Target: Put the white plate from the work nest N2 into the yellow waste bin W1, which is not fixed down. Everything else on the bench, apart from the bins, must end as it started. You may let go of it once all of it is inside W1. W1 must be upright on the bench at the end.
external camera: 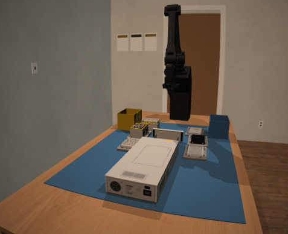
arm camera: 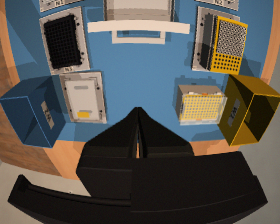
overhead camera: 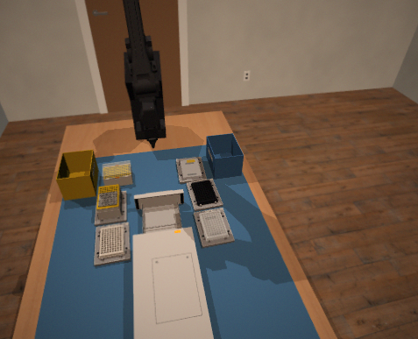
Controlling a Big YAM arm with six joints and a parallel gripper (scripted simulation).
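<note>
Now: hand 250 mm above the slotted nest, 210 mm to the left of it and 200 mm short of it. Also, from my hand: lidded plate (240 mm below, 170 mm to the left, 110 mm behind); then yellow tip box (210 mm to the right, 200 mm below, 20 mm ahead); then black plate (240 mm below, 180 mm to the left, 70 mm ahead).
</note>
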